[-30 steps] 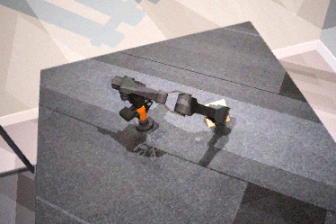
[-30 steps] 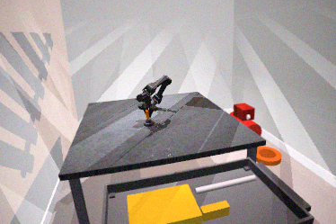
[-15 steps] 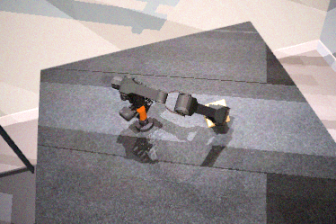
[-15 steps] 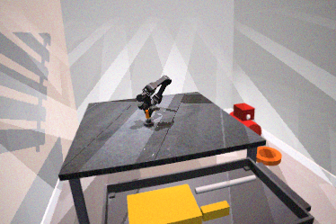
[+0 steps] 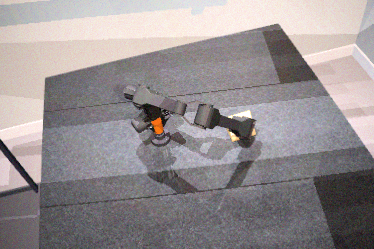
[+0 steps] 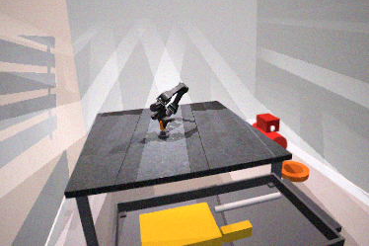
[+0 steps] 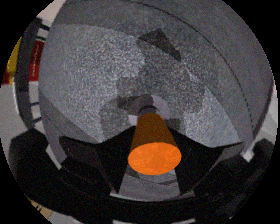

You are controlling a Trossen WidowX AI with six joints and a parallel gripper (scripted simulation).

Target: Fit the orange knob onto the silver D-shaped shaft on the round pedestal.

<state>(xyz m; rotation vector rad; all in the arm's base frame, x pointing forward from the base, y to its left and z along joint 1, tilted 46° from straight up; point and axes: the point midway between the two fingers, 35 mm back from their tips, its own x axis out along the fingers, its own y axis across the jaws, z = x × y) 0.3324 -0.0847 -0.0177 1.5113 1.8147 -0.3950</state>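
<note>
The dark round pedestal lies 4 cm below my gripper tip. From my gripper tip the other things lie so: orange knob 4 cm above.
</note>
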